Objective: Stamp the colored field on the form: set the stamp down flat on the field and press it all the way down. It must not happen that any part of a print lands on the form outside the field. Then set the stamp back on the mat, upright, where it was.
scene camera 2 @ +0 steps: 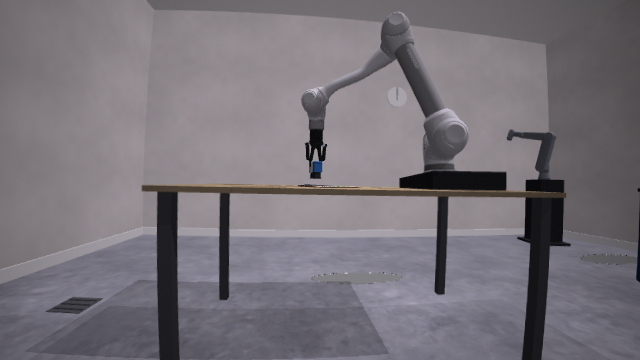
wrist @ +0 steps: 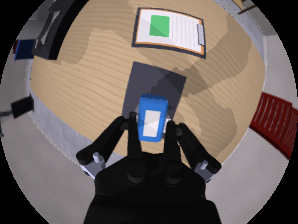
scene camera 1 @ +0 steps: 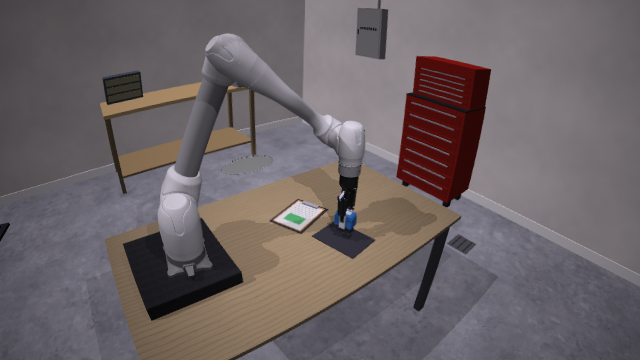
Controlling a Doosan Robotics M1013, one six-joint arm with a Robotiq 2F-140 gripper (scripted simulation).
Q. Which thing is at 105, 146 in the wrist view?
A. The gripper.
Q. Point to a clipboard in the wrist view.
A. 183, 33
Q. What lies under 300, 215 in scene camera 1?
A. A clipboard.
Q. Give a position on a stamp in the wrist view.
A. At 153, 108
